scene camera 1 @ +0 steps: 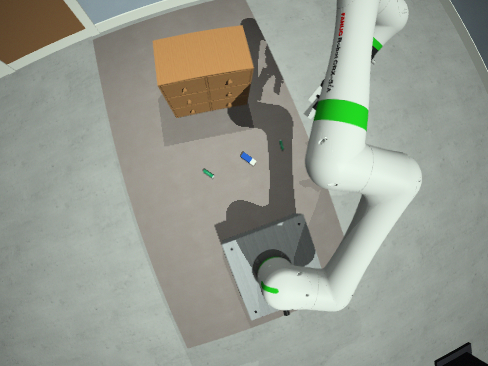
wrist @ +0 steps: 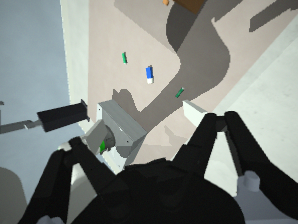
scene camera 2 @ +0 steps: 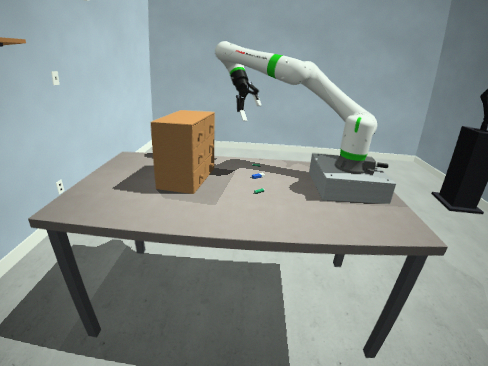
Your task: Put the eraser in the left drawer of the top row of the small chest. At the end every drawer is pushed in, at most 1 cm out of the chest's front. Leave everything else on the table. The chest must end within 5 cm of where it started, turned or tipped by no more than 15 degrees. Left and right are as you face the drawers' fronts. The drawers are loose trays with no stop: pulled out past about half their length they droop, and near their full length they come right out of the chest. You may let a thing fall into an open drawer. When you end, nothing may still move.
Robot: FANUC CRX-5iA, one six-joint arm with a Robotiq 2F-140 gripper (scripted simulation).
In view: my gripper (wrist: 144, 116) and a small wooden chest (scene camera 1: 194, 55).
The small wooden chest also shows in scene camera 2 (scene camera 2: 172, 143).
